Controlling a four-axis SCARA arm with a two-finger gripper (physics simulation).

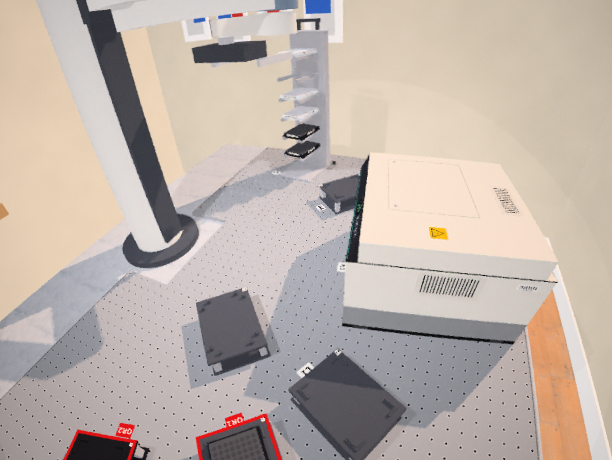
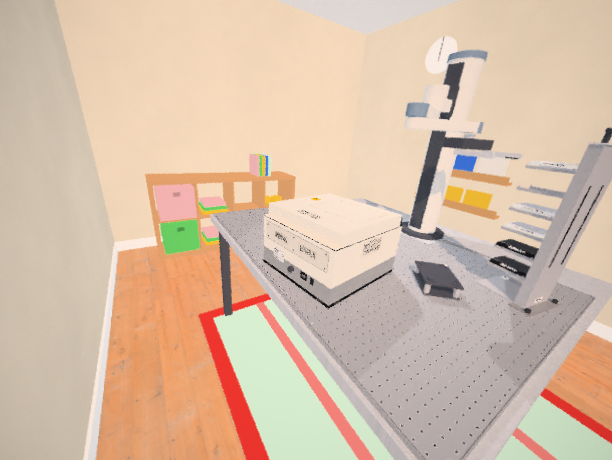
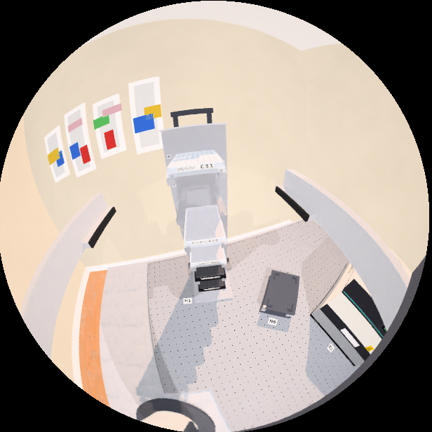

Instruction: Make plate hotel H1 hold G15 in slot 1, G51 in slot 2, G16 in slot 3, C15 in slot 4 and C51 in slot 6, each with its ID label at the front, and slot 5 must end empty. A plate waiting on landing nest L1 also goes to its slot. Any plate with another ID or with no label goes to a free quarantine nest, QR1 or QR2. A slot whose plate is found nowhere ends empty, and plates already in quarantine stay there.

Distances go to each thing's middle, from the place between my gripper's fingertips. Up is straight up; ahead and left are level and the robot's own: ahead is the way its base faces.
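Labels:
Looking at the white instrument (image 1: 375, 287), I find it 37 cm below my hand. The instrument is also 29 cm to the right of my hand and 54 cm ahead of it.

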